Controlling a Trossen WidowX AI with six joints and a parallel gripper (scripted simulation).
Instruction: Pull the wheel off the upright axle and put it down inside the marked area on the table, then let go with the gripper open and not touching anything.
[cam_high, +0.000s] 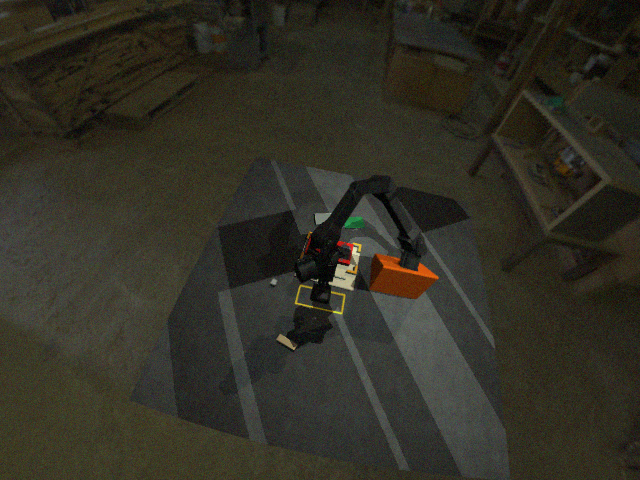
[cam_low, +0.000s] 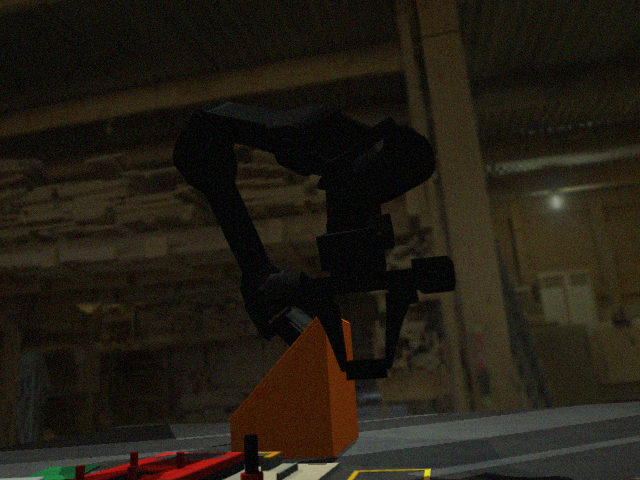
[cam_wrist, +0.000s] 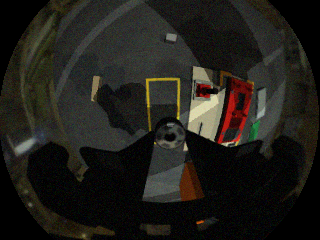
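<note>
Now: gripper tip 9 cm to the left of the upright axle, 8 cm short of it and 8 cm above it. Also, from my gripper tip: wheel (right at my gripper tip); then wooden block (21 cm to the left, 10 cm below, 5 cm ahead); then grey cube (19 cm ahead, 10 cm below, 1 cm to the left).
</note>
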